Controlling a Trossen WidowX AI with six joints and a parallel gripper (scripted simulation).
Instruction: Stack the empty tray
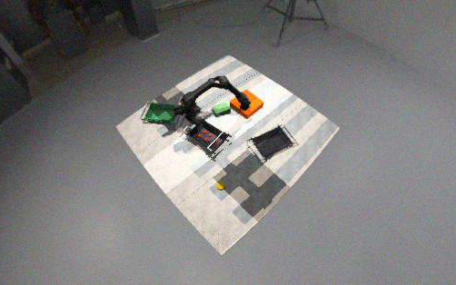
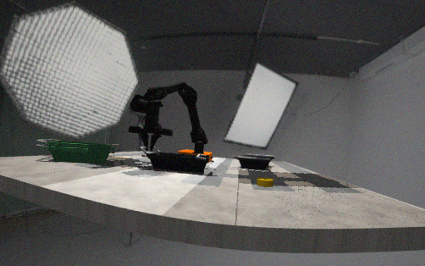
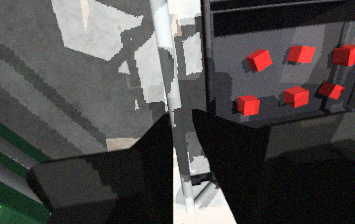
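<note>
Now: the black tray 49 cm to the left of my gripper tip, 28 cm behind it and 2 cm below it. From my gripper tip the other things lie so: light green block (26 cm behind, 5 cm below, 2 cm to the left); then yellow disc (46 cm to the left, 18 cm ahead, 6 cm below).
</note>
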